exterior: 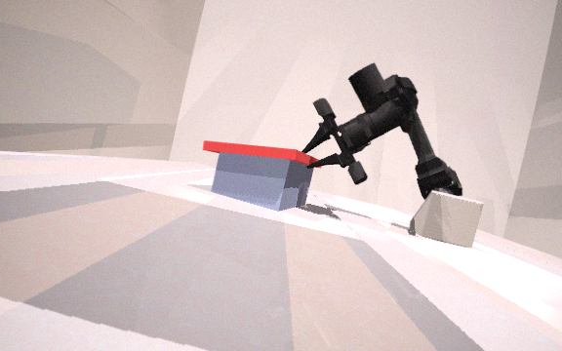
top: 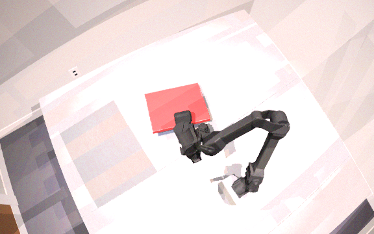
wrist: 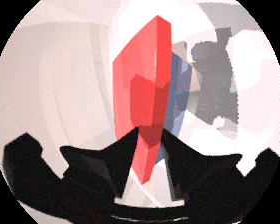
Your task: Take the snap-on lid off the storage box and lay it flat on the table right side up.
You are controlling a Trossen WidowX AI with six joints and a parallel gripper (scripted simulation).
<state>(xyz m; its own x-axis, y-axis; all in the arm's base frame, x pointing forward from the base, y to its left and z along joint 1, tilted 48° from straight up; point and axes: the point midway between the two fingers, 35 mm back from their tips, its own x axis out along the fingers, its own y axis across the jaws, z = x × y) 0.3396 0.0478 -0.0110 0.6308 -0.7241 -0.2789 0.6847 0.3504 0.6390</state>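
The red lid is 7 cm ahead of my gripper tip and 3 cm to the right of it. Also, from my gripper tip: blue-grey storage box (7 cm ahead, 2 cm to the right, 5 cm below).
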